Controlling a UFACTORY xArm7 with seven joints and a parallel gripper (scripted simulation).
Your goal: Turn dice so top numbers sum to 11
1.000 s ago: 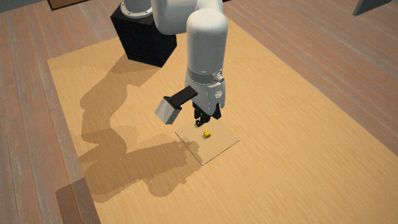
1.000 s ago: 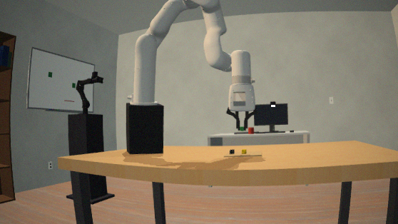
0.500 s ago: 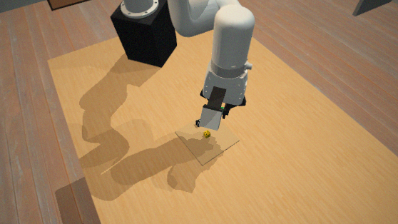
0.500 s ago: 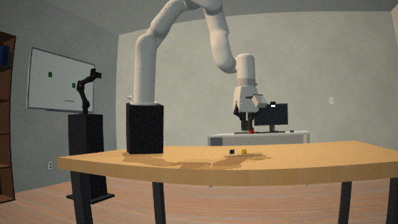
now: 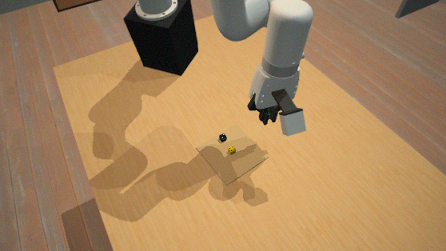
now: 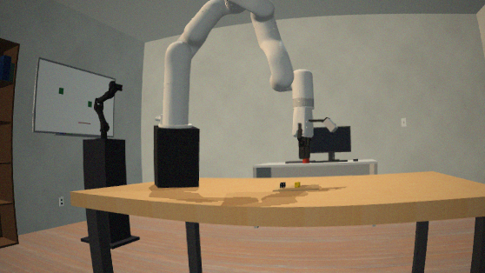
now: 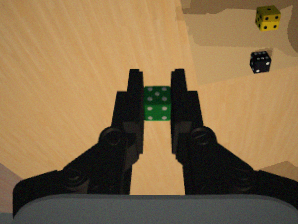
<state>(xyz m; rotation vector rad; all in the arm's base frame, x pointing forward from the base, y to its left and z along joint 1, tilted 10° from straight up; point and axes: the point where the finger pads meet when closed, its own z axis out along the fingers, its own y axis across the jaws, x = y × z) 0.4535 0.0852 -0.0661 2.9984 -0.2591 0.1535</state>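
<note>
My hand is 10 cm to the left of the black die, 10 cm above it and 6 cm past it. From my hand the other things lie so: yellow die (10 cm to the right, 10 cm below, 1 cm behind); green die (1 cm below, 1 cm behind); tan mat (11 cm below, 10 cm to the right, 1 cm behind).
</note>
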